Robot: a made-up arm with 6 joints.
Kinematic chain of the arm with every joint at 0, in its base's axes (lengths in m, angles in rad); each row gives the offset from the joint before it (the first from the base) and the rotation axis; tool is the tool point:
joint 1: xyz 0 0 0.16 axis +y
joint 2: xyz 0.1 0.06 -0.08 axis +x
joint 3: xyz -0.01 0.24 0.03 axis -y
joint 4: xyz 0.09 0 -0.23 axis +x
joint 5: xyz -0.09 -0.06 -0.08 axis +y
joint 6: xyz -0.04 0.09 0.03 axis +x
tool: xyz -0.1 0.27 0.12
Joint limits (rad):
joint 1: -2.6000..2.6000
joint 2: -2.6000..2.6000
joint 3: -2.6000..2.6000
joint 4: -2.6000..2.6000
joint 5: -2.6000..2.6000
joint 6: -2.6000..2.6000
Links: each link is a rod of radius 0.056 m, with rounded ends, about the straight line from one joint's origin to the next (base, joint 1, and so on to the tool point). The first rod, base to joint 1, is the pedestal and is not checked.
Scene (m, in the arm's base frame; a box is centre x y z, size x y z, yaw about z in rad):
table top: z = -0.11
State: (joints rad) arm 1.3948 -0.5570 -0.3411 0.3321 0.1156 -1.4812
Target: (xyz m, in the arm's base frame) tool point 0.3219 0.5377 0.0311
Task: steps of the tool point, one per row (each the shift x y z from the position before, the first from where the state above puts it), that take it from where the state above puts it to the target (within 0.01 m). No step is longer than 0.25 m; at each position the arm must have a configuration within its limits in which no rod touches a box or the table.
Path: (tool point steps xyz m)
1: 0.1029 0.1674 0.0479
2: 0.1594 0.1337 0.0234
3: 0.1961 0.0812 -0.0161
4: 0.2047 0.0165 -0.0613
5: 0.1826 -0.0519 -0.1010
6: 0.1339 -0.1146 -0.1239

